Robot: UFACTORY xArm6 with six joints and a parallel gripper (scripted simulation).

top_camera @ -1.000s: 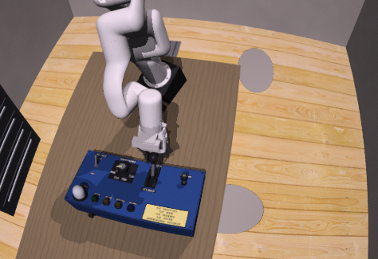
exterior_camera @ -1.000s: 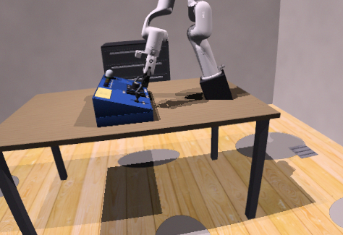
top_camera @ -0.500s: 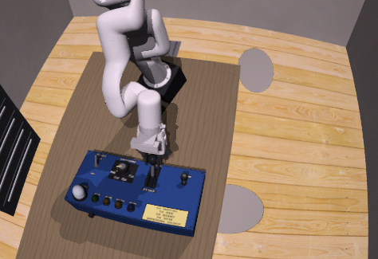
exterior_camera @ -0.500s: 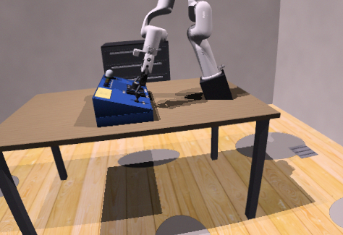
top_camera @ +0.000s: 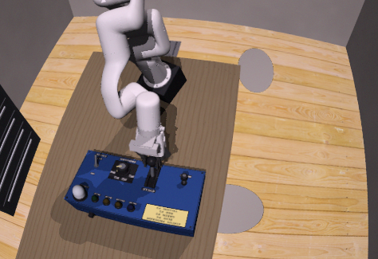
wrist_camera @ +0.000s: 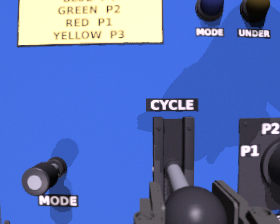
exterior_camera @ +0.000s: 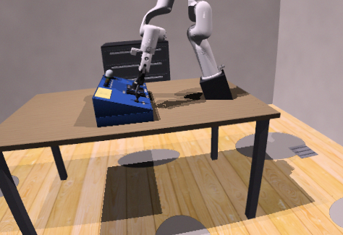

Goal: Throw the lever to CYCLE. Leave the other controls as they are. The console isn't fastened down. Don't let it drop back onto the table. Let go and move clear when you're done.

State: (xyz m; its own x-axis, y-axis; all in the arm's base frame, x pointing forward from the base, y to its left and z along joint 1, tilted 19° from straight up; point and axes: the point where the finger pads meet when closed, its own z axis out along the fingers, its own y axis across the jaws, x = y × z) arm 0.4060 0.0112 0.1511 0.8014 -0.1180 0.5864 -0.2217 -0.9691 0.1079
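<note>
Right now the lever is 10 mm ahead of my hand and 30 mm below it. From my hand the other things lie so: mode knob (50 mm ahead, 110 mm to the left, 50 mm below); blue console (50 mm ahead, 70 mm to the right, 70 mm below); program dial (130 mm to the right, 50 mm below).
</note>
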